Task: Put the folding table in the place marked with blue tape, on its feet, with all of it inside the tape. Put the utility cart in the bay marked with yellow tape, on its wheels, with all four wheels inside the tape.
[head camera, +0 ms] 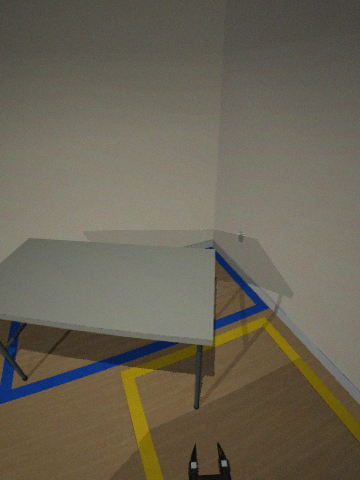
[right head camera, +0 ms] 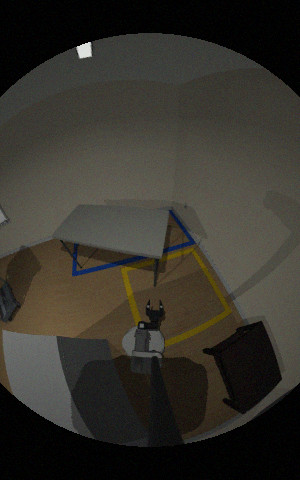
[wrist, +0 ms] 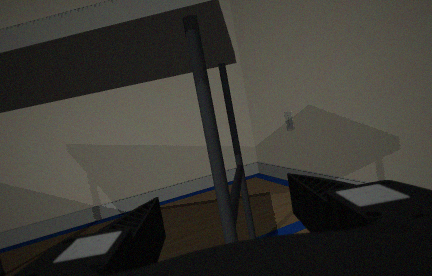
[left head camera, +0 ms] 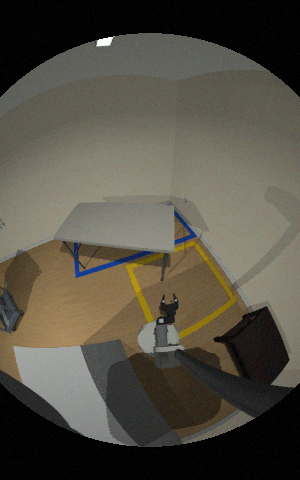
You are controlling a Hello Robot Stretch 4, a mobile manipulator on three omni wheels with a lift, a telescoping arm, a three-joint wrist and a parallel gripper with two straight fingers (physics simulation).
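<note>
The folding table stands upright, angled across the blue tape. Its near right leg stands inside the yellow tape; its near left foot is just inside the blue front line. My gripper is open and empty over the yellow bay. In the wrist view the near right leg shows beyond and between the fingers. The utility cart shows partly at the left edge, outside both tapes.
Two walls meet in a corner behind the blue place. A dark brown piece of furniture stands at the right, near the yellow bay and the wall. A large white and grey block is at the lower left.
</note>
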